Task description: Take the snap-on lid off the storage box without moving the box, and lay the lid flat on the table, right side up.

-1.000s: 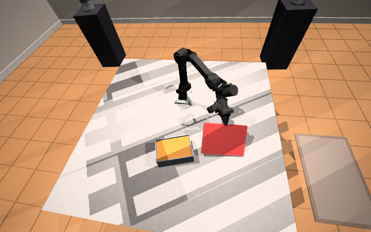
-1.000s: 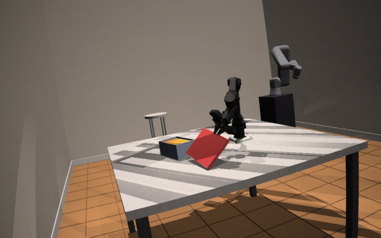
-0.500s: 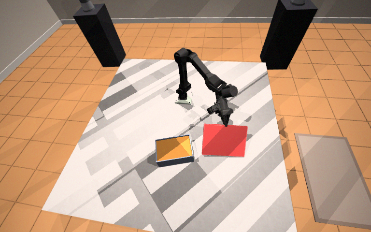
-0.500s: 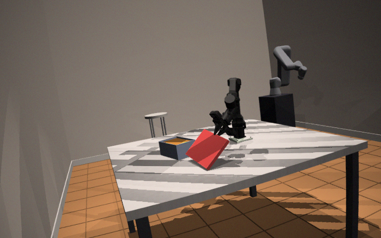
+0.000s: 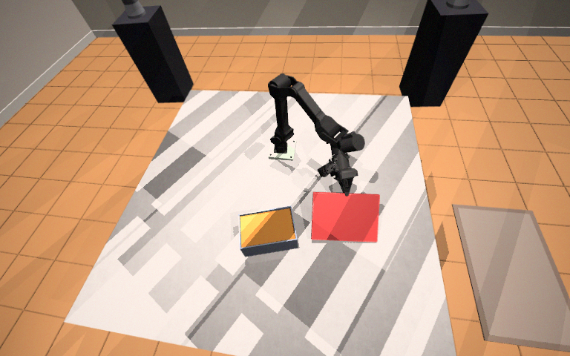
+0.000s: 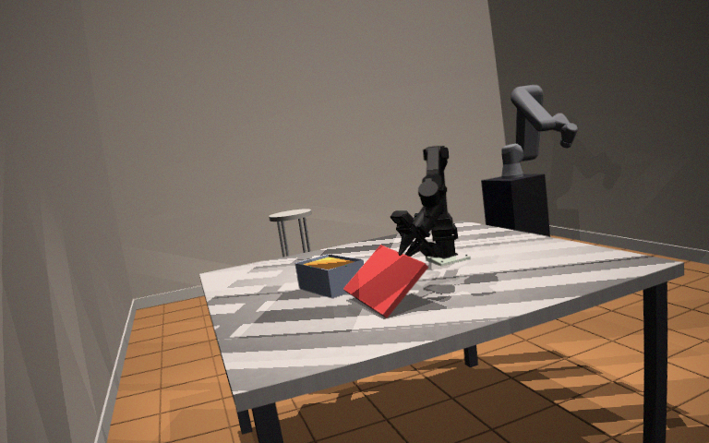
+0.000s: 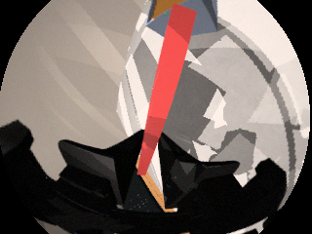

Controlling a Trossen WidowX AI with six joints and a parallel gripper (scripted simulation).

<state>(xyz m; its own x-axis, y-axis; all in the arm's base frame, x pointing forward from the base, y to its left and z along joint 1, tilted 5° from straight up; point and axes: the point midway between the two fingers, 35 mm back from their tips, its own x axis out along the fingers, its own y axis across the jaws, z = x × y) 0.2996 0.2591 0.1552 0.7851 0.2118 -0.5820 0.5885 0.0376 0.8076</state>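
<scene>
My gripper tip is 70 mm short of the red lid and 50 mm above it. The rest, counted from my gripper tip: blue-grey storage box 120 mm ahead, 290 mm to the right, 80 mm below.
</scene>
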